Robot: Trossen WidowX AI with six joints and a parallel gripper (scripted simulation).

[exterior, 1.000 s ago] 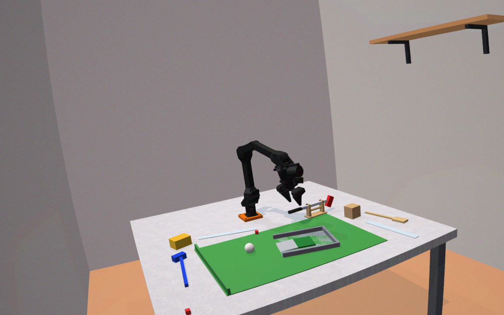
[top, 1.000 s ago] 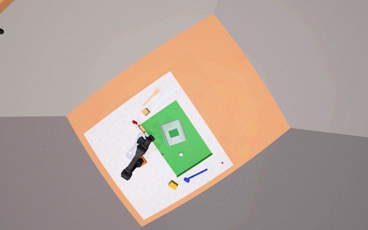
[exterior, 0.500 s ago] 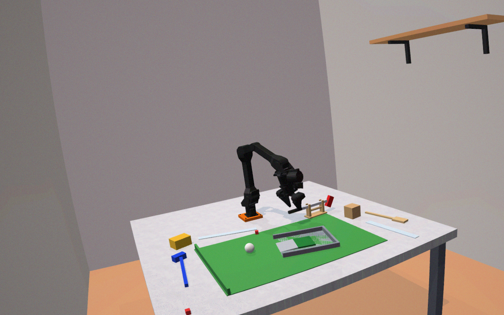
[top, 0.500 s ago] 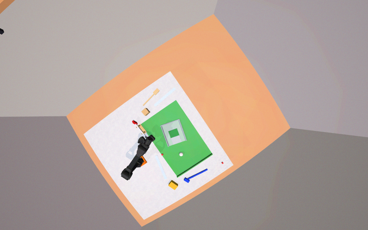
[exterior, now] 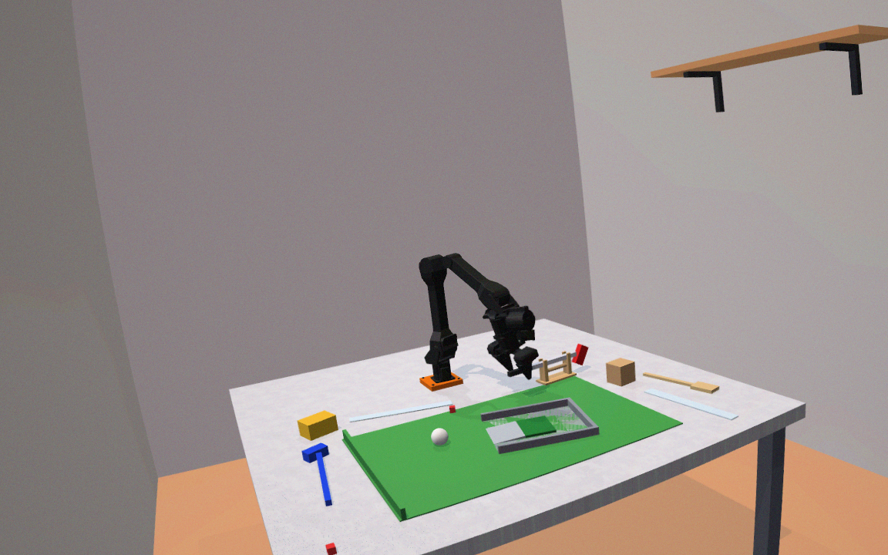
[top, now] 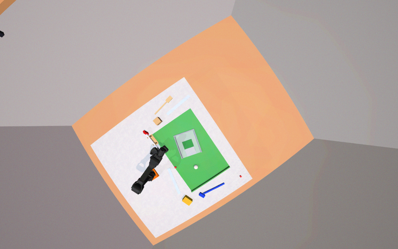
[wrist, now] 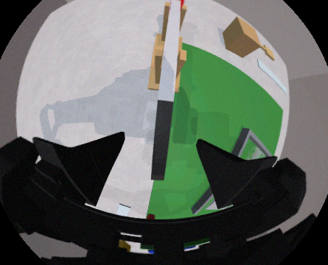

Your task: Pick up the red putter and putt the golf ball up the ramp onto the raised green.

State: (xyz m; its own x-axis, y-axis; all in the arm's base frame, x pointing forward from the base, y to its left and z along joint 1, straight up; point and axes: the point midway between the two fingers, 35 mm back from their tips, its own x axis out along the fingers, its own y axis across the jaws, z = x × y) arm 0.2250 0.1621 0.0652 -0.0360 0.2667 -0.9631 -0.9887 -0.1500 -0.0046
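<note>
Right now my gripper tip is 11 cm to the right of the red putter, 2 cm past it and 1 cm below it. From my gripper tip the other things lie so: wooden cube: 27 cm to the left, 12 cm ahead, 2 cm below; white golf ball: 33 cm to the right, 22 cm ahead, 2 cm below; yellow block: 60 cm to the right, 5 cm behind, 3 cm below.
</note>
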